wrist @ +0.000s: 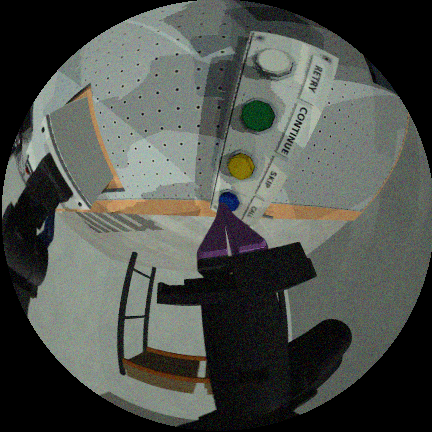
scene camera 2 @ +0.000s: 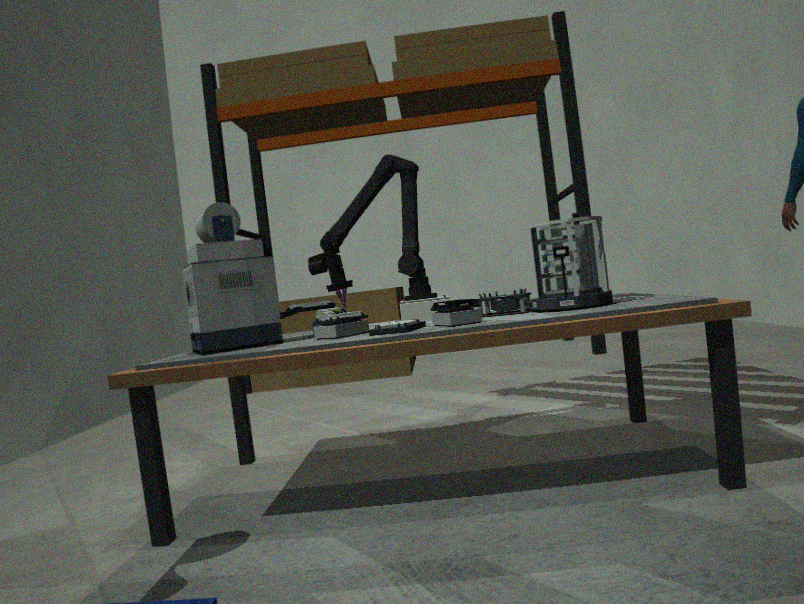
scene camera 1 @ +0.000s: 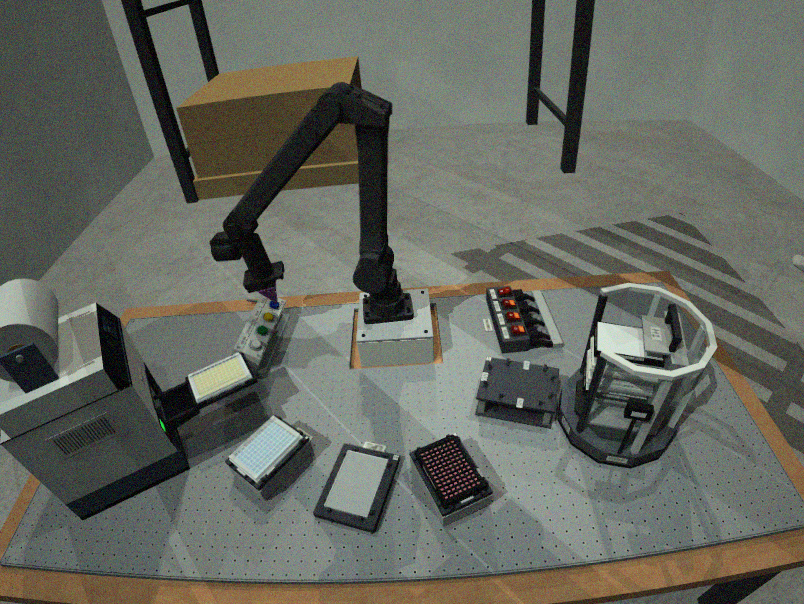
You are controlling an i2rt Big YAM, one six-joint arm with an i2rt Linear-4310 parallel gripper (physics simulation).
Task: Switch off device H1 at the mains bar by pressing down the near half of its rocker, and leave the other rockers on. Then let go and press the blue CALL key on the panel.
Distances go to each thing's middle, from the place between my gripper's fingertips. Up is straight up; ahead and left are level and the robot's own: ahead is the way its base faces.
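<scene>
From the green CONTINUE button (wrist: 256, 115), my gripper is 10 mm above it, 100 mm short of it and 30 mm to the left of it. Going by their middles, that green CONTINUE button is the nearest to my gripper of the things named here. The white RETRY button (wrist: 276, 62) is 10 mm below my gripper, 140 mm ahead of it and 40 mm to the right of it. There's a flat lidded plate (scene camera 1: 354, 490) too, and that plate is 50 mm below my gripper, 520 mm ahead of it and 200 mm to the left of it. The round caged rack (scene camera 1: 628, 417) is 70 mm above my gripper, 750 mm to the left of it and 430 mm ahead of it, and going by their middles it's the farthest from my gripper of the things named here.
</scene>
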